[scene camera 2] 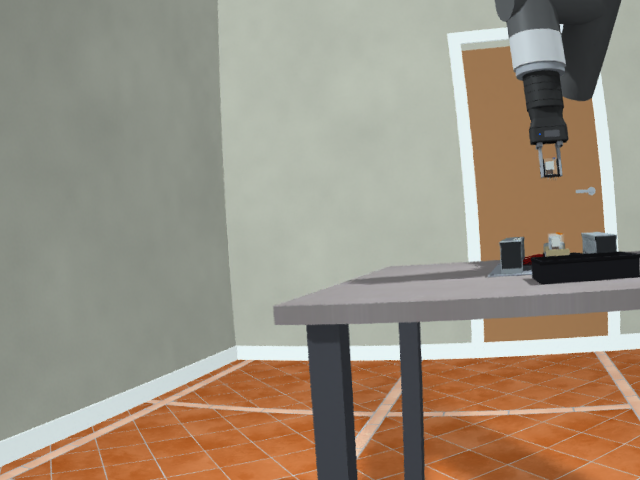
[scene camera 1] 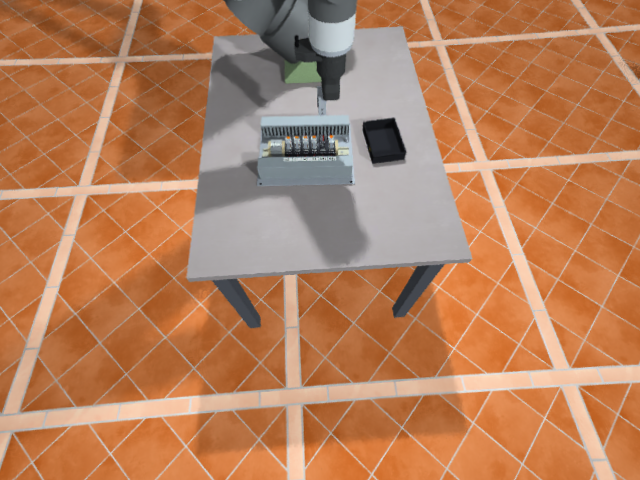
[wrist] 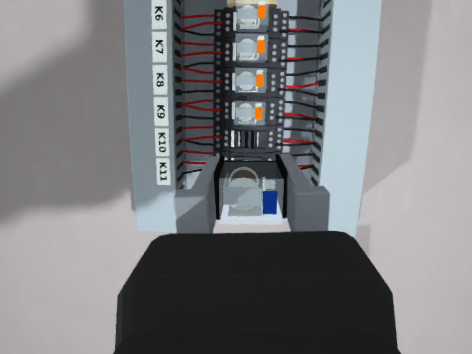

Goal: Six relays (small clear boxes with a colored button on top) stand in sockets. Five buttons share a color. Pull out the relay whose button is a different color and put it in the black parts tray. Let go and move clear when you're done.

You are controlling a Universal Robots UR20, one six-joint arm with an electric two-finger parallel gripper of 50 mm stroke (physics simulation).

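Places are measured from the arm's base along level axes (x back, y left, z down), in metres.
Pixels of known places: gripper, fingertip midpoint: (scene camera 2: 551,176) (scene camera 1: 321,110) (wrist: 250,175); arm's base, link origin: (scene camera 1: 307,33).
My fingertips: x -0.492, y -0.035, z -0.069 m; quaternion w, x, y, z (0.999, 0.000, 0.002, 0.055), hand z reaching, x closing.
For each thing: its top centre in the pictures, then the offset to it from my fingertips.
- relay with the blue button, top centre: (wrist: 251,203) (scene camera 2: 549,158) dz -0.037, dx +0.000, dy +0.002 m
- orange-button relay, top centre: (wrist: 250,80) (scene camera 1: 305,138) dz +0.112, dx +0.009, dy -0.053 m
- black parts tray, top centre: (scene camera 2: 583,255) (scene camera 1: 384,136) dz +0.146, dx +0.000, dy +0.216 m
My gripper (scene camera 1: 322,109) (scene camera 2: 551,172) (wrist: 250,175) is shut on the relay with the blue button (scene camera 2: 549,164) (wrist: 243,195). It holds this clear box upright, high above the table and well above the sockets. An orange-button relay (scene camera 1: 305,140) (scene camera 2: 555,240) (wrist: 246,81) and several more like it stand in the socket row. The socket by label K10 (wrist: 245,139) is empty, with its dark slots showing. The K11 place is mostly hidden behind the held relay in the wrist view. The black parts tray (scene camera 1: 388,158) (scene camera 2: 586,270) is right of the socket rack in scene camera 1 and holds nothing visible.
Grey slotted wire ducts (scene camera 1: 305,170) (scene camera 2: 511,254) (wrist: 350,100) run along both sides of the socket row, with red and black wires between. A green block (scene camera 1: 301,73) stands at the back of the grey table (scene camera 1: 248,232) (scene camera 2: 413,304), near the arm.
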